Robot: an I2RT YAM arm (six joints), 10 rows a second.
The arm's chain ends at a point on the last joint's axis. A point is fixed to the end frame.
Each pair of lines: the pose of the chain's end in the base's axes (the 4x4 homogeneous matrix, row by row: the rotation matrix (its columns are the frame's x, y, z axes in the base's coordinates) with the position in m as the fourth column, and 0 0 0 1 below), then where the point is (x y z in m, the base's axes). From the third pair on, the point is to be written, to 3 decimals.
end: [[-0.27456 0.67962 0.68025 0.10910], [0.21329 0.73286 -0.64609 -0.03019], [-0.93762 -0.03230 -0.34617 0.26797], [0 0 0 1]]
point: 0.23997 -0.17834 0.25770
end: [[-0.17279 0.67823 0.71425 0.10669], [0.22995 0.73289 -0.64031 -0.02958], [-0.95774 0.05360 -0.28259 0.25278], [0 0 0 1]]
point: 0.23810 -0.17761 0.25399
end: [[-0.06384 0.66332 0.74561 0.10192], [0.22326 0.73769 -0.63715 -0.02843], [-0.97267 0.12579 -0.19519 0.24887], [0 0 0 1]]
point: 0.233 -0.176 0.266
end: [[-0.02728 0.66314 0.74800 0.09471], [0.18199 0.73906 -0.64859 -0.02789], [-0.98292 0.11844 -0.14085 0.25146], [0 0 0 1]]
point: 0.224 -0.175 0.280
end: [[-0.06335 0.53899 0.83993 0.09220], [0.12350 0.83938 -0.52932 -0.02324], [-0.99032 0.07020 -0.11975 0.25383], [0 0 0 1]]
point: 0.244 -0.146 0.287
